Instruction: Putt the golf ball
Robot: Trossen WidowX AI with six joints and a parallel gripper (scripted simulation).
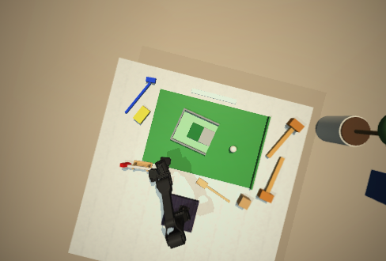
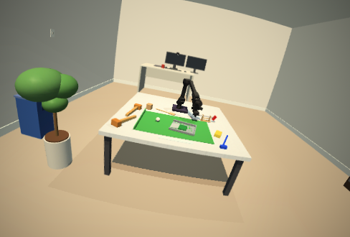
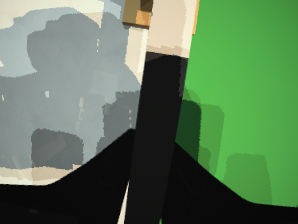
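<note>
My gripper tip is 20 mm past the red putter, 110 mm to the right of it and 30 mm below it. From my gripper tip the other things lie so: white golf ball 250 mm ahead, 400 mm to the right, 10 mm below; then yellow block 290 mm ahead, 230 mm to the left, 20 mm below; then small wooden bench 20 mm behind, 130 mm to the left.
</note>
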